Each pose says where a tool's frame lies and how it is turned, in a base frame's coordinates. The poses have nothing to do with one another.
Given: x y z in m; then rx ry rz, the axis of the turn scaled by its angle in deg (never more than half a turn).
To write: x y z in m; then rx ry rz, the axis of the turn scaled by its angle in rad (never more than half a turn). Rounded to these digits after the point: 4 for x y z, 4 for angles.
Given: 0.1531 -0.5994 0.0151 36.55 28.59 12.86
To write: 0.1531 -0.5994 0.0151 0.6379 0.4990 0.2244
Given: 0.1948 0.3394 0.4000 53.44 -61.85 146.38
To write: 0.1948 0.3394 0.4000 0.9327 -1.0795 2.5548
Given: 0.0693 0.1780 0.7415 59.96 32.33 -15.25
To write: 0.0693 0.1780 0.7415 1.0465 0.5643 -0.2662
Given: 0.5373 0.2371 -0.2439 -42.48 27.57 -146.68
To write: 0.5373 0.2371 -0.2439 -0.7414 0.4812 -2.5600
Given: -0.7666 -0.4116 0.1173 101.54 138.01 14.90
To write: -0.7666 -0.4116 0.1173 1.7722 2.4087 0.2601
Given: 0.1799 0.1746 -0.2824 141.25 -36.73 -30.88
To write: 0.1799 0.1746 -0.2824 2.4653 -0.6411 -0.5390
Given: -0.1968 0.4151 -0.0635 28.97 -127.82 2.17
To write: -0.1968 0.4151 -0.0635 0.5056 -2.2309 0.0379
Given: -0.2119 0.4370 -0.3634 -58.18 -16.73 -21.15
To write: -0.2119 0.4370 -0.3634 -1.0154 -0.2920 -0.3691
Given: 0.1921 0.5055 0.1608 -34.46 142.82 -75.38
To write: 0.1921 0.5055 0.1608 -0.6014 2.4927 -1.3156
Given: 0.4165 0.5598 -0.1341 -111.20 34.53 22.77
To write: 0.4165 0.5598 -0.1341 -1.9408 0.6027 0.3974
